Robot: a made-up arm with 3 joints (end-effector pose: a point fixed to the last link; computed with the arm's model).
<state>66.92 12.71 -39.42</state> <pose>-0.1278 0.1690 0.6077 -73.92 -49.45 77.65</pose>
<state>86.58 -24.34 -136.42</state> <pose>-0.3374 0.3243 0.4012 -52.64 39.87 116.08</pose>
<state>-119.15 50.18 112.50</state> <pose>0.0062 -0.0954 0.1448 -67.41 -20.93 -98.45</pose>
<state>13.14 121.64 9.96</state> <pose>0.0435 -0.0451 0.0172 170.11 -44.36 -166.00</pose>
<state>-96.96 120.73 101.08</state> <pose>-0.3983 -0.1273 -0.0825 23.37 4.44 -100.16</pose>
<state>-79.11 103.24 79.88</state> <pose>-0.2081 -0.1630 -0.0489 23.80 -4.12 -80.75</pose>
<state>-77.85 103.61 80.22</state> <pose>-0.2079 -0.1626 -0.0558 25.43 -4.23 -81.18</pose>
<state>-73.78 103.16 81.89</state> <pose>-0.2025 -0.1610 -0.0716 29.13 -3.97 -82.92</pose>
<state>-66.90 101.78 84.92</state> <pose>-0.1897 -0.1575 -0.0949 34.77 -2.90 -85.83</pose>
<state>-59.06 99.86 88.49</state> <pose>-0.1715 -0.1524 -0.1179 40.79 -0.99 -88.86</pose>
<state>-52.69 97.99 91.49</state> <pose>-0.1545 -0.1474 -0.1330 45.29 1.06 -91.05</pose>
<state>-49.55 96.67 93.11</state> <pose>-0.1457 -0.1445 -0.1377 47.08 2.28 -92.12</pose>
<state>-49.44 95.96 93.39</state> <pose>-0.1452 -0.1440 -0.1342 46.47 2.46 -92.33</pose>
